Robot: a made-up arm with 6 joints.
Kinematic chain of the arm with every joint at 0, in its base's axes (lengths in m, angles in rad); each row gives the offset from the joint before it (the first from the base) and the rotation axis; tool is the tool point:
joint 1: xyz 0 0 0.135 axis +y
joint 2: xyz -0.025 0.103 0 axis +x
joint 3: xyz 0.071 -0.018 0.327 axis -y
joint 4: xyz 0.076 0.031 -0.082 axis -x
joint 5: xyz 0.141 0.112 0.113 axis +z
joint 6: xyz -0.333 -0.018 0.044 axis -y
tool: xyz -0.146 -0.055 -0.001
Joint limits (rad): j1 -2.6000..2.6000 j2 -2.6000..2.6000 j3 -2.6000..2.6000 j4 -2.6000..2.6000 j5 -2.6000..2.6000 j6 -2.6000..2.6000
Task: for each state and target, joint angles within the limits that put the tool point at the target. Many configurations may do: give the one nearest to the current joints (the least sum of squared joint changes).
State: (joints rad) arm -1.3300 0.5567 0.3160 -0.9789 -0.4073 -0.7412
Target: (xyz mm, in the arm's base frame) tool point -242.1 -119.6 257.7
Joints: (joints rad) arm -0.5408 0.0062 0.5663 -1.1081 0.1173 -0.7488
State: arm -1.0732 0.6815 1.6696 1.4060 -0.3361 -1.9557
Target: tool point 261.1 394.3 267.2
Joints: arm -0.3087 -0.0874 1.0701 1.6976 -0.5291 -1.5785
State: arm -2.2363 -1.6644 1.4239 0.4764 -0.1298 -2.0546
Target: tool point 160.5 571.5 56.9
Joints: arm -2.0613 -1.7088 1.1086 0.4940 0.7135 -1.9253
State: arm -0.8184 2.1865 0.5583 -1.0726 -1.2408 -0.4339
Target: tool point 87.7 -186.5 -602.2
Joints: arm -0.4260 2.6000 0.6943 -1.4039 -1.3990 -0.4913
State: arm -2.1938 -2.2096 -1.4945 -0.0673 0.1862 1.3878
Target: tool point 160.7 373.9 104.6
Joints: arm -1.8793 -2.4162 -1.1989 -0.4663 0.5960 1.6431
